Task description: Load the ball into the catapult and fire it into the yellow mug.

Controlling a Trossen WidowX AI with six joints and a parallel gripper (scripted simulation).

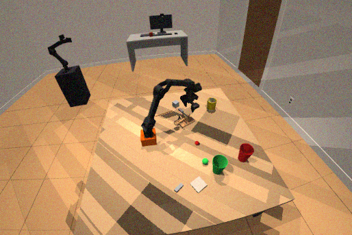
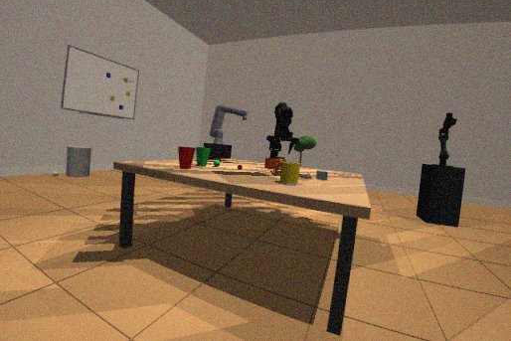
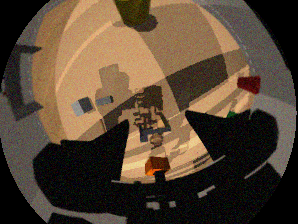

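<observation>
The red ball is 2 cm behind my gripper tip, 27 cm to the right of it and 11 cm below it. From my gripper tip the other things lie so: grey cube 6 cm behind, 24 cm to the left, 10 cm below; then yellow mug 26 cm ahead, 11 cm to the left, 10 cm below; then wooden catapult 7 cm behind, 2 cm to the right, 8 cm below.
</observation>
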